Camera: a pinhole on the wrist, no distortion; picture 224 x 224 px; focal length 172.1 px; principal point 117.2 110.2 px. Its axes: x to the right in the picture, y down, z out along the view. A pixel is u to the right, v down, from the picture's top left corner.
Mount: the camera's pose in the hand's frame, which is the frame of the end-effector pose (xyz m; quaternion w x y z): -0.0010 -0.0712 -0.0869 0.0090 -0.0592 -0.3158 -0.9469
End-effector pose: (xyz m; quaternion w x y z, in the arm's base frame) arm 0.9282 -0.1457 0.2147 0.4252 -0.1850 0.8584 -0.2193
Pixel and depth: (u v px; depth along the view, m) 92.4 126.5 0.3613
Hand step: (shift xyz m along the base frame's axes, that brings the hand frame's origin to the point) 0.1065 0.0048 -0.2375
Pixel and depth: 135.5 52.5 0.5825
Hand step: 0.1650 0.3110 -0.3694
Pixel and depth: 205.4 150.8 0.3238
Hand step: 0.2547 0.0669 -0.0798
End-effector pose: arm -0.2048 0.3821 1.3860 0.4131 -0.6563 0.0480 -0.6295
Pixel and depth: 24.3 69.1 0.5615
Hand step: 0.4493 -0.3281 0.0889
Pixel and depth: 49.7 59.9 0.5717
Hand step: 0.4469 -0.3055 0.0059
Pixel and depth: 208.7 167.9 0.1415
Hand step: 0.0320 0.0789 -0.0235
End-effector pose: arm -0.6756 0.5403 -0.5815 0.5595 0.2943 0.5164 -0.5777
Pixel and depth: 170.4 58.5 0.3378
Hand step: 0.2504 -0.0634 0.0498
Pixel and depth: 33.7 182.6 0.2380
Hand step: -0.0043 -0.1884 -0.0861
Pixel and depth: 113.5 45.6 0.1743
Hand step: 0.0806 -0.0035 -0.0356
